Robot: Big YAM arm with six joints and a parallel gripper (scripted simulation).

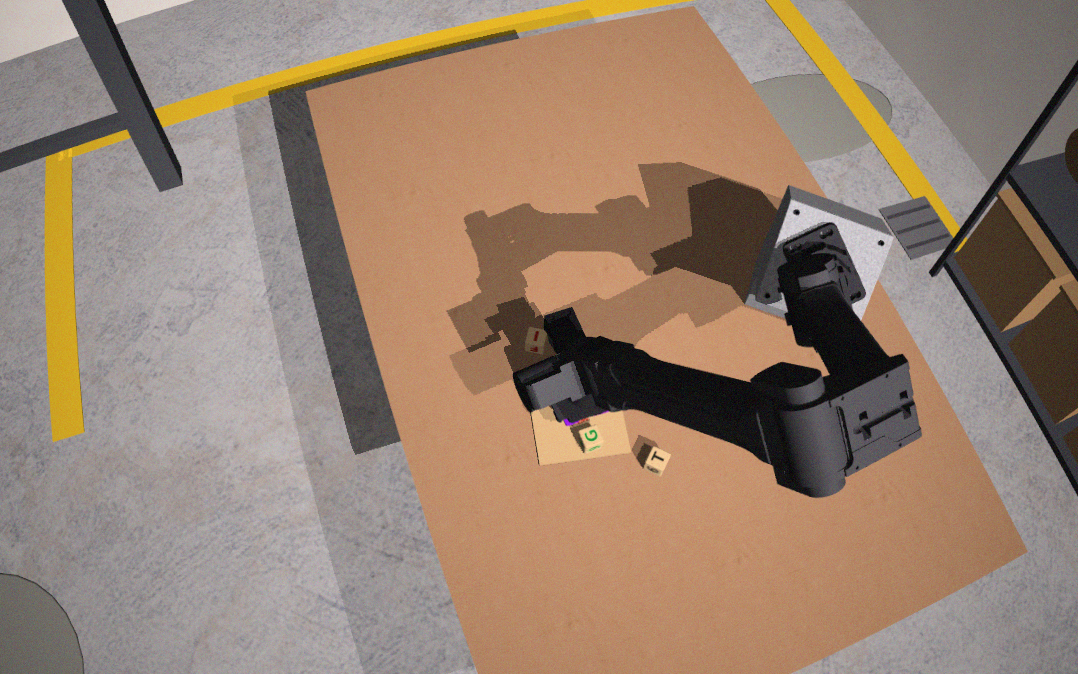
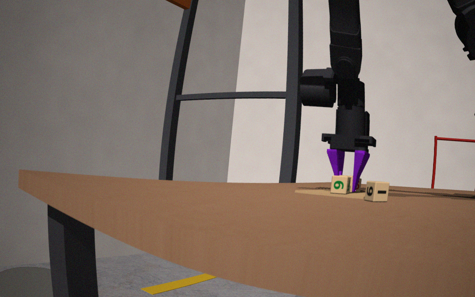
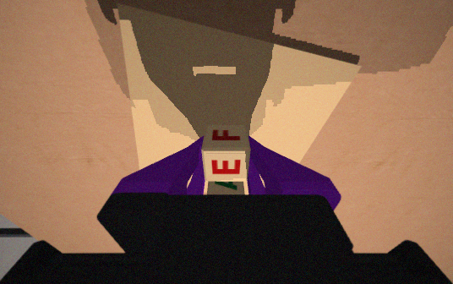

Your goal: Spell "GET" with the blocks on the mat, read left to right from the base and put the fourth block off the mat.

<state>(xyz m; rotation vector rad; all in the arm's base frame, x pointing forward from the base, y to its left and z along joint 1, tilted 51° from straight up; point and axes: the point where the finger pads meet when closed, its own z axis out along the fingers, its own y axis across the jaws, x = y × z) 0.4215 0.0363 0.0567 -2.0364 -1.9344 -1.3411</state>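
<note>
Now: hand 10 mm below the E block. Also, from my hand: G block (50 mm to the left, 10 mm behind); then square mat (10 mm below).
</note>
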